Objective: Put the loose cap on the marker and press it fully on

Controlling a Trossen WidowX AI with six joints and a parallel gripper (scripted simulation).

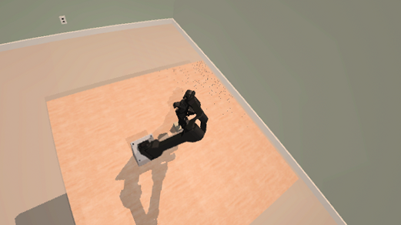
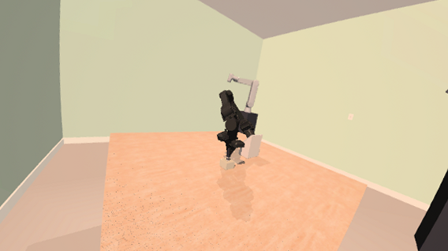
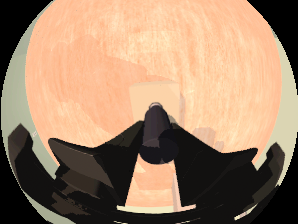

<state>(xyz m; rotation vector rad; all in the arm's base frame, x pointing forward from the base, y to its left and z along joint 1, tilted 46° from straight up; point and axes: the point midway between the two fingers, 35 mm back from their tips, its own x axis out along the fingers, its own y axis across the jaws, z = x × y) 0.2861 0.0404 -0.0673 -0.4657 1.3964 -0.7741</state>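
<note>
My gripper tip is 10 mm below the dark marker cap. The rest, counted from my gripper tip: holder block 60 mm below.
</note>
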